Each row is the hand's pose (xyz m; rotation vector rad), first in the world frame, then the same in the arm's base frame.
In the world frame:
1: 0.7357 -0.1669 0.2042 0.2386 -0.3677 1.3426
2: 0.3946 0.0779 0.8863 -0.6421 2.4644 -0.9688
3: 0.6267 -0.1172 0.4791 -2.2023 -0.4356 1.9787
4: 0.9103 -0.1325 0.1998 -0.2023 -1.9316 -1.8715
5: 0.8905 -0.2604 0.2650 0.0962 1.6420 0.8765
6: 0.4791 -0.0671 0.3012 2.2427 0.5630 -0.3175
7: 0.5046 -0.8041 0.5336 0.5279 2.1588 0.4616
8: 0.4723 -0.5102 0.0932 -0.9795 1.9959 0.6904
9: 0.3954 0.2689 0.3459 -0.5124 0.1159 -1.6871
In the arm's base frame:
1: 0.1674 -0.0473 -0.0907 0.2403 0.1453 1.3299
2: 0.0702 0.3931 0.5712 -1.0327 2.6350 -1.3177
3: 0.1588 0.0826 0.1794 1.8674 0.1290 -2.4792
4: 0.3258 -0.0202 -0.1673 -0.5662 -1.9206 -1.4026
5: 0.3407 -0.1232 -0.0664 0.0308 2.1079 0.6539
6: -0.0457 0.0829 0.0605 1.8983 0.6906 -0.7607
7: 0.1200 -0.5558 0.4635 0.4420 2.5348 0.0550
8: -0.0894 -0.4011 0.0014 -1.1151 2.4653 0.6396
9: -0.1352 0.4196 0.0368 -1.0422 0.1279 -1.5734

